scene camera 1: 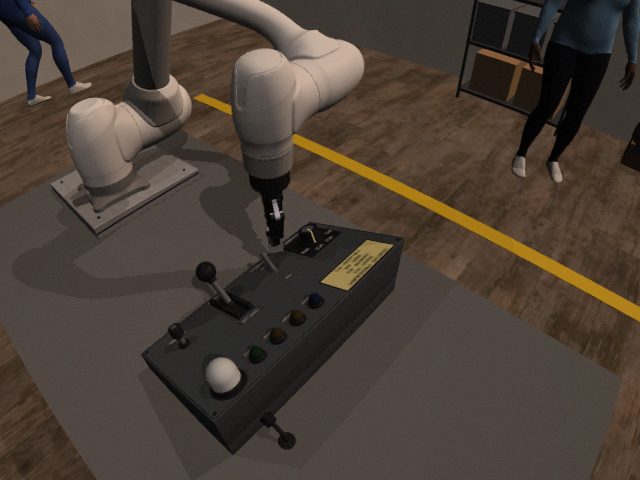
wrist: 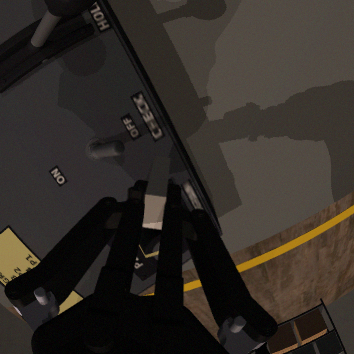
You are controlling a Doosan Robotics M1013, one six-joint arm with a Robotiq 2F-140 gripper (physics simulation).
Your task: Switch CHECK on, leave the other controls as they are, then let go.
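Where they show: gripper, between the fingertips: [scene camera 1: 276, 249] [wrist: 160, 170]; arm's base, origin of its link: [scene camera 1: 113, 188].
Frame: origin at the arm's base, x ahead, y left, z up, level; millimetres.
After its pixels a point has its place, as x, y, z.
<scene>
The CHECK switch [scene camera 1: 268, 262] {624, 111, 79} [wrist: 106, 148] {613, 110, 90} is a short grey toggle lever on the dark control box [scene camera 1: 330, 330] {827, 87, 75} [wrist: 30, 130] {680, 67, 74}. In the wrist view its tip leans toward the OFF label [wrist: 131, 126] {598, 112, 41}, away from the ON label [wrist: 57, 176] {678, 119, 75}. The CHECK label [wrist: 147, 116] {581, 110, 34} lies past OFF, near the panel's edge. My gripper [scene camera 1: 275, 244] {587, 161, 53} [wrist: 160, 170] {587, 161, 53} is shut and empty, pointing down. Its tips are just above and beside the lever, on the rotary knob's side. Whether they touch the lever cannot be told.
A rotary knob [scene camera 1: 308, 235] {630, 220, 88} sits near the gripper. A ball-topped lever [scene camera 1: 206, 271] {594, -14, 127}, a small toggle [scene camera 1: 176, 331] {651, -127, 100}, a white dome [scene camera 1: 222, 374] {811, -125, 166} and several coloured buttons are on the box. A yellow label [scene camera 1: 357, 264] {779, 209, 122} [wrist: 15, 255] {767, 167, 115} is on its top. A crank [scene camera 1: 285, 439] {894, -91, -18} sticks out from its side.
</scene>
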